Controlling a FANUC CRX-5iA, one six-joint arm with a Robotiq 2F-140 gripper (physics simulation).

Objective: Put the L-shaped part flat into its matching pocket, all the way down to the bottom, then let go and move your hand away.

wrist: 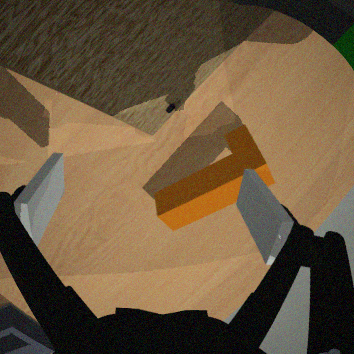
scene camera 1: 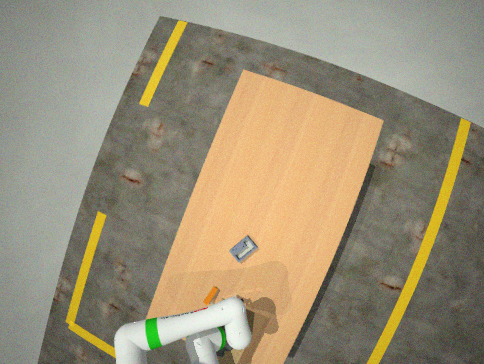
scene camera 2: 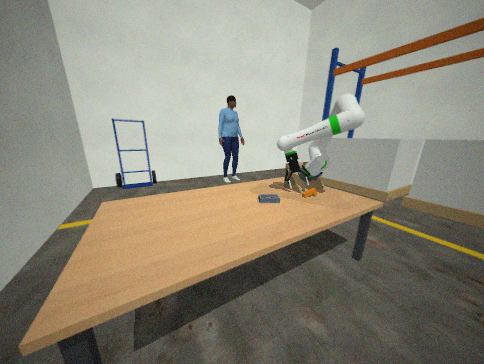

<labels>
my gripper: open, holds nothing
an orange L-shaped part (wrist: pixel 215 186): on the table
</labels>
